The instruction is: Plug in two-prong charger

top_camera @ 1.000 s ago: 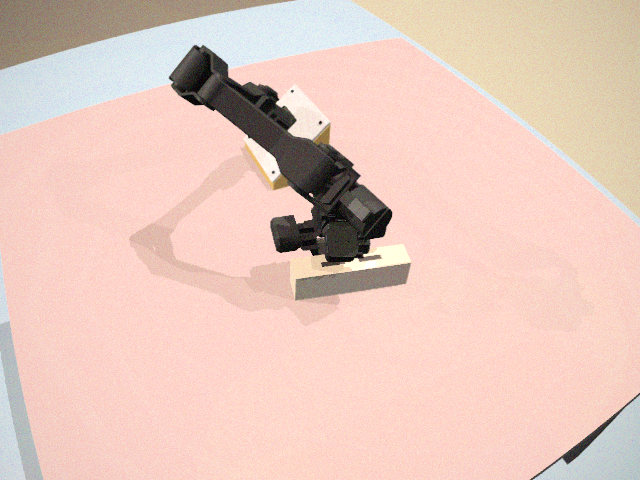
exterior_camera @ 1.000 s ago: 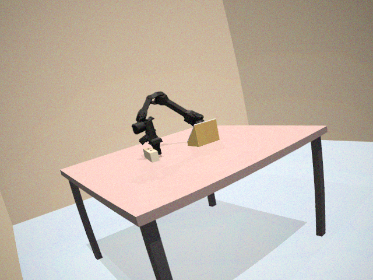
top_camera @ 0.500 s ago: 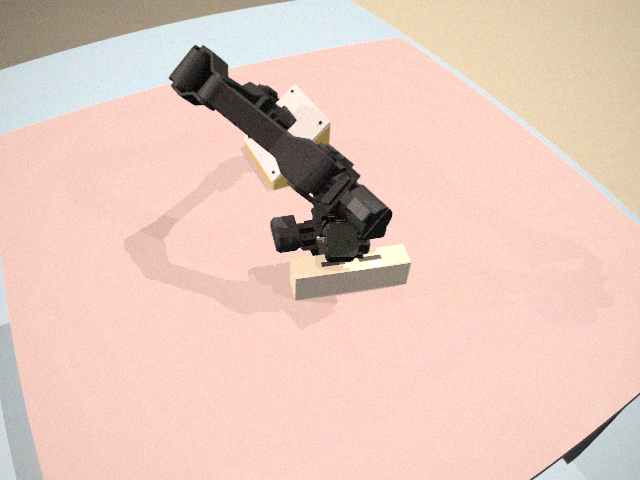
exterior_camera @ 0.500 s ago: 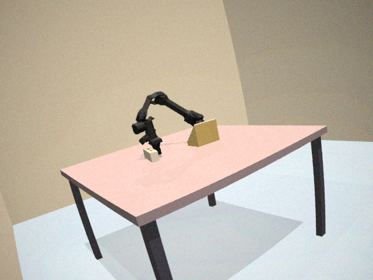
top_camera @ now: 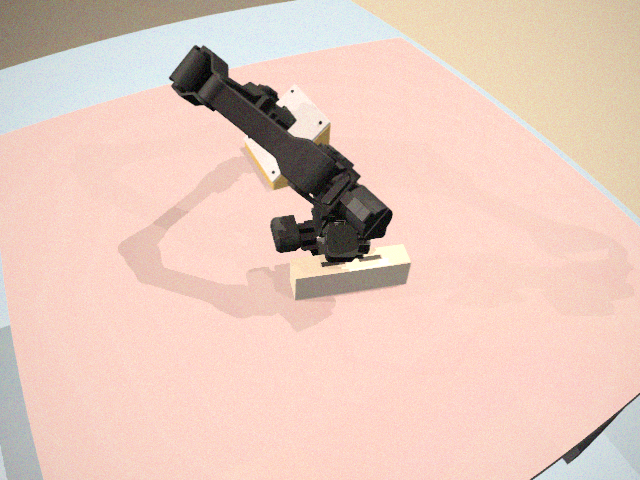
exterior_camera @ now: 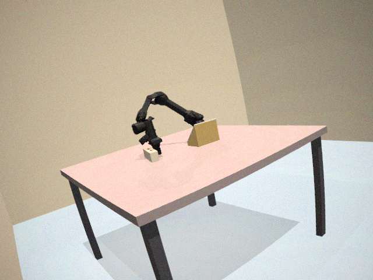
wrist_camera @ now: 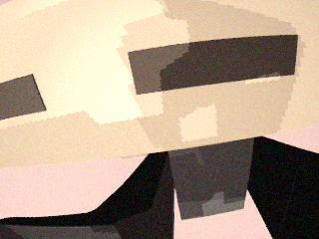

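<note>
My gripper tip is now 2 cm short of the black two-prong charger and 1 cm below it.
</note>
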